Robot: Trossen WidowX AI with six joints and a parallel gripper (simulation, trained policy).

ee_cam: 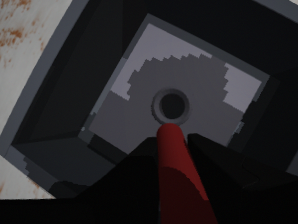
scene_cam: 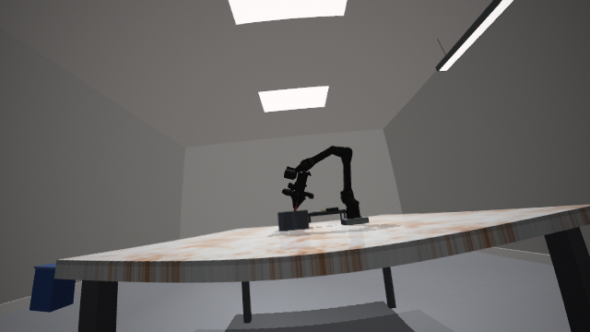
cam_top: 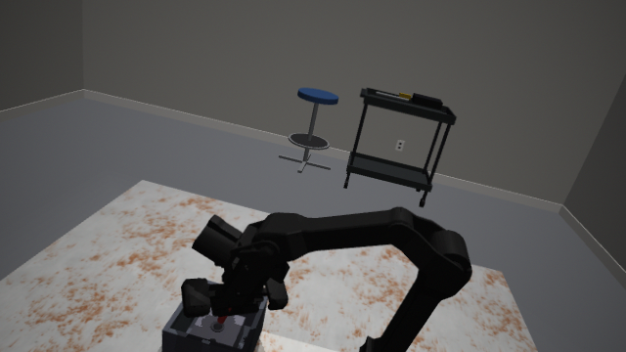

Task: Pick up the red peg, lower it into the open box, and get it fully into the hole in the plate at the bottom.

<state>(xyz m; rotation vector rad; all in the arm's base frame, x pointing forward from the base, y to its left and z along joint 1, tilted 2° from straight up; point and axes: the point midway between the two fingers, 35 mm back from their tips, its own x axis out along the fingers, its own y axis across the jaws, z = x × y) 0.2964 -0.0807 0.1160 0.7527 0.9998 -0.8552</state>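
My gripper tip is now 7 cm above the grey plate, 2 cm to the left of it and 1 cm short of it. Also, from my gripper tip: dark box: 9 cm below, 2 cm to the right, 1 cm ahead; then red peg: 2 cm above, 1 cm to the left, 1 cm behind.
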